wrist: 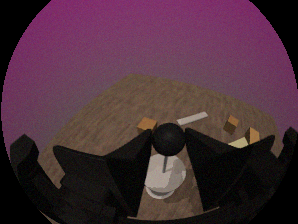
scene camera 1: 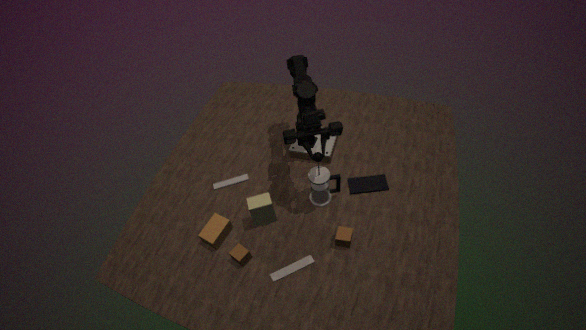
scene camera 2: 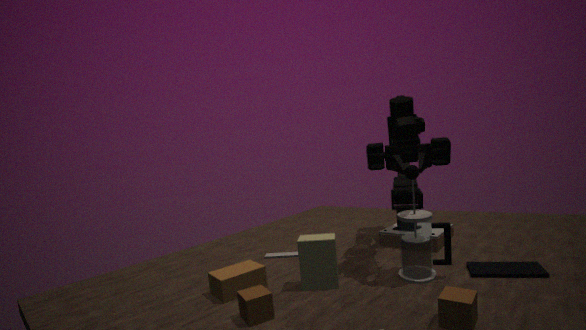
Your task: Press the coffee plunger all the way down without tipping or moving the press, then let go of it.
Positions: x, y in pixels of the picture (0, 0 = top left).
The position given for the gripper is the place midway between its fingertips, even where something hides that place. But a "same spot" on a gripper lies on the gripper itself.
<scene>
The gripper shows in the wrist view (168, 133), in scene camera 1 and in scene camera 2. The same spot on the gripper: (scene camera 1: 302, 138) is (scene camera 2: 391, 149).
</scene>
